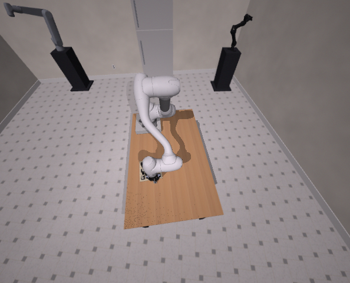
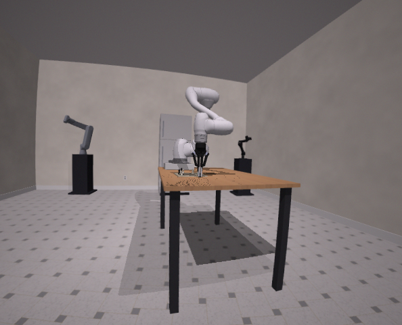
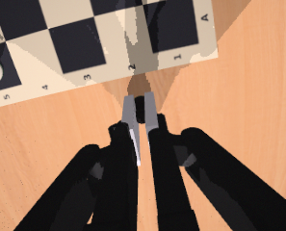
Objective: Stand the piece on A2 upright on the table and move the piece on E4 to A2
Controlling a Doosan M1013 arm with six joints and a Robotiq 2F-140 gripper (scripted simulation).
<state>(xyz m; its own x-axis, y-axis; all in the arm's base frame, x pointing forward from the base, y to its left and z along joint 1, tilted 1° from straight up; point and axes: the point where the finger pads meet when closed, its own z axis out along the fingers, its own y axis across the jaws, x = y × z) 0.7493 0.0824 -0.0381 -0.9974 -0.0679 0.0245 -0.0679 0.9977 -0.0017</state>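
The black pawn lies 30 mm below my hand. Also, from my hand: small chessboard (130 mm behind, 50 mm to the right, 40 mm below).
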